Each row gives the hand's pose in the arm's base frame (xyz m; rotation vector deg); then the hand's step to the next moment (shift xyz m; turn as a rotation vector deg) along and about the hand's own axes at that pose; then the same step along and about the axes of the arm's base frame.
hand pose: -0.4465 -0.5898 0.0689 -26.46 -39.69 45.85
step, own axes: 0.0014 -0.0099 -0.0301 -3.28 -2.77 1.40
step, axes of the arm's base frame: 0.0270 -0.0086 -0.0142 -1.28 -4.10 1.41
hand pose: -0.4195 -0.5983 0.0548 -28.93 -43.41 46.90
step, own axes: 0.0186 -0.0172 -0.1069 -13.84 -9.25 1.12
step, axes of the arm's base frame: 0.0980 -0.0076 -0.0490 -2.85 -16.39 1.29
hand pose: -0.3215 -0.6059 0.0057 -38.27 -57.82 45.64
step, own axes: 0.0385 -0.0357 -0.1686 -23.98 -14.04 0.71
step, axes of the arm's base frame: 0.1754 -0.0081 -0.0189 -4.34 -27.46 0.18
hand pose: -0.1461 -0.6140 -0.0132 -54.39 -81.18 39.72
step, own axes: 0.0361 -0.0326 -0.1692 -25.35 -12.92 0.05
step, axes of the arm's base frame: 0.1651 -0.0065 0.0608 -3.63 -28.19 -1.41
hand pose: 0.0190 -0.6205 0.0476 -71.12 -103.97 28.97
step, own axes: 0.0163 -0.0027 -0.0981 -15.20 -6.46 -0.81
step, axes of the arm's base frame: 0.0771 0.0005 0.0628 -0.77 -16.47 -1.31
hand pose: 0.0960 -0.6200 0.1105 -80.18 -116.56 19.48
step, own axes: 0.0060 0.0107 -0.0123 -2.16 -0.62 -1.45
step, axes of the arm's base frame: 0.0143 0.0080 0.0058 0.95 -2.41 0.67
